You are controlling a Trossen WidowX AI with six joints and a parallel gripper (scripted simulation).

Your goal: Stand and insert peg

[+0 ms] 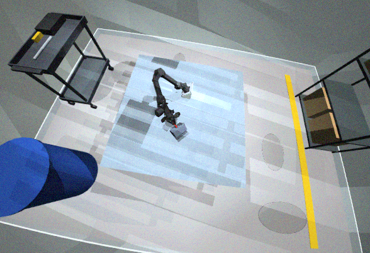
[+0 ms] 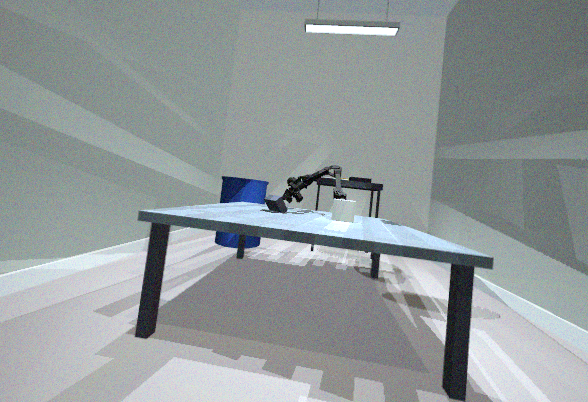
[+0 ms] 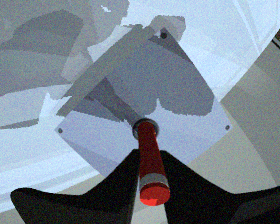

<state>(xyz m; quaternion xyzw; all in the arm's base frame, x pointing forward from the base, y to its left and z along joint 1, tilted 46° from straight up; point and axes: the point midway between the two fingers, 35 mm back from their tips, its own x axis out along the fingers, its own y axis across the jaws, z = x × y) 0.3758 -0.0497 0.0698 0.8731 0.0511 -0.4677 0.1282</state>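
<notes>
Now: the sloped panel 30 mm ahead of my gripper tip, 30 mm to the left of it and 40 mm below it. Also, from my gripper tip: peg: 10 mm behind, 10 mm to the right, 10 mm above.
</notes>
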